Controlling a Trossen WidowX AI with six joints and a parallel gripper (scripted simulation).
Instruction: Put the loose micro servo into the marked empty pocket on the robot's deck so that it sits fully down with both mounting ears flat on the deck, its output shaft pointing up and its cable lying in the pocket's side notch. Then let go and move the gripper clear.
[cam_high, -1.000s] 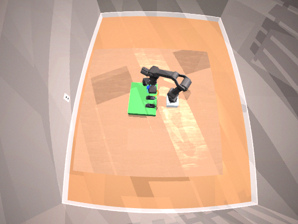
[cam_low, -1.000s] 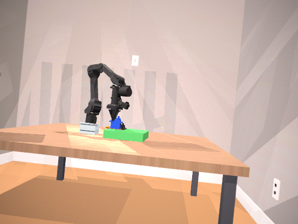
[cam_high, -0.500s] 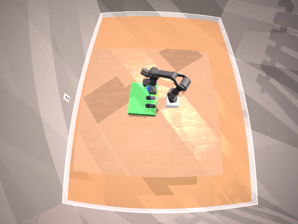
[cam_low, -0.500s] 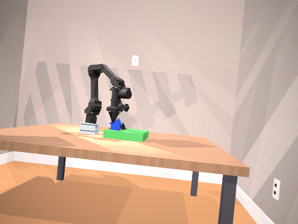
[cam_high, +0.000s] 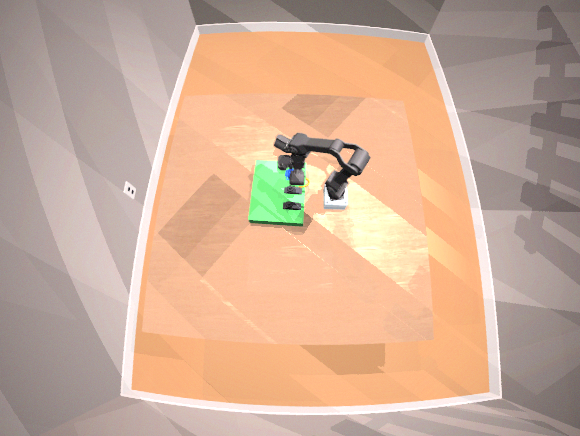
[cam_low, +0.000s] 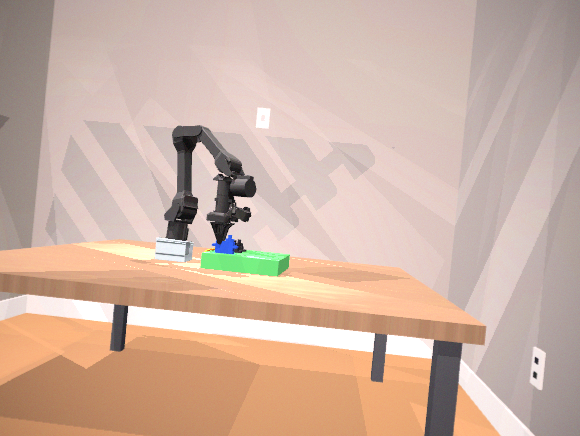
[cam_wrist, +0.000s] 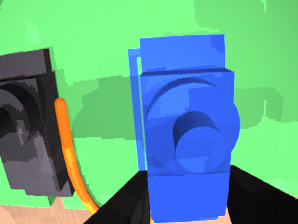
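Now: the green deck 140 mm ahead of my gripper tip, 50 mm to the left of it and 50 mm below it.
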